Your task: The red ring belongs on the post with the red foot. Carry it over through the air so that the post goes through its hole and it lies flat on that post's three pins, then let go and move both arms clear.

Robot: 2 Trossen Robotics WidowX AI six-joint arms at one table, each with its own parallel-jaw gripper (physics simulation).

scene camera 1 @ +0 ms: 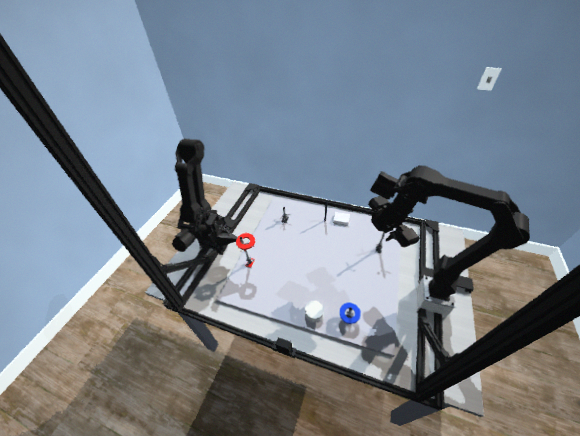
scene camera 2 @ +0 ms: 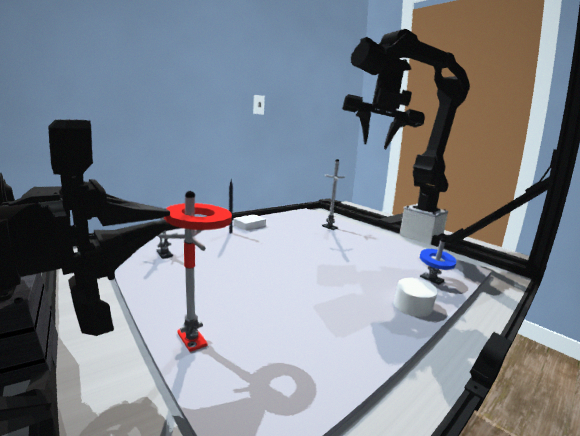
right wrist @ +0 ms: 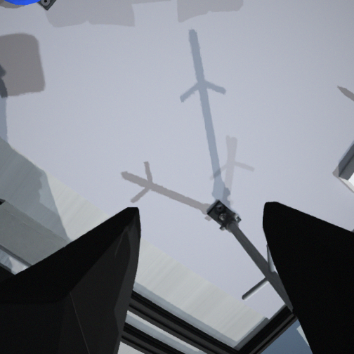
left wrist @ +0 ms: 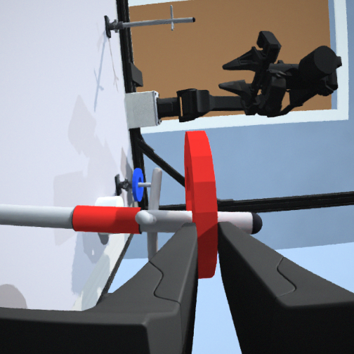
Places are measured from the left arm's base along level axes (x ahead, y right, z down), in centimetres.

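Where they show: left gripper, fingertip midpoint: [scene camera 1: 237, 239] [scene camera 2: 169, 217]; right gripper, fingertip midpoint: [scene camera 1: 382, 235] [scene camera 2: 375, 146]; right arm's base, link origin: [scene camera 1: 439, 290] [scene camera 2: 426, 208].
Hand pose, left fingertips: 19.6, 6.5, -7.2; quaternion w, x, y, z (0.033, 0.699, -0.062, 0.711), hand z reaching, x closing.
After its pixels a point has its place, as x, y, z.
The red ring [scene camera 1: 252, 242] @[25.5, 5.8, -7.0] [scene camera 2: 220, 220] @[23.9, 9.5, -7.1] [left wrist: 204, 170] is held about level around the upper part of the post with the red foot [scene camera 2: 190, 290] @[21.4, 6.4, 1.6] [left wrist: 107, 219]. The post's black tip shows above the ring, and its shaft stands near the hole's left side in scene camera 2. The pins [scene camera 2: 197, 242] @[21.8, 8.5, -4.9] show a little below the ring, with a gap between. My left gripper [scene camera 1: 236, 240] @[19.6, 6.5, -7.2] [scene camera 2: 167, 215] @[19.6, 6.5, -7.2] [left wrist: 206, 233] is shut on the ring's rim. My right gripper [scene camera 1: 381, 220] [scene camera 2: 376, 146] @[69.4, -7.8, -14.3] [left wrist: 220, 76] [right wrist: 201, 216] is partly open and empty, high on the right.
A grey pinned post [scene camera 2: 334, 195] @[70.5, -20.6, 0.1] [right wrist: 250, 250] stands below my right gripper. A blue ring [scene camera 1: 342, 315] @[63.7, 15.5, 4.7] [scene camera 2: 424, 260] @[62.5, 12.5, 4.9] sits on a short post beside a white cylinder [scene camera 1: 314, 310] @[54.0, 16.7, 6.1] [scene camera 2: 415, 297] @[50.9, 17.8, 6.3]. A small post [scene camera 1: 285, 217] @[25.9, -23.0, 7.4], a black spike [scene camera 1: 325, 212] @[43.8, -29.2, 3.6] and a white block [scene camera 1: 342, 218] @[51.7, -32.0, 7.6] stand at the back.
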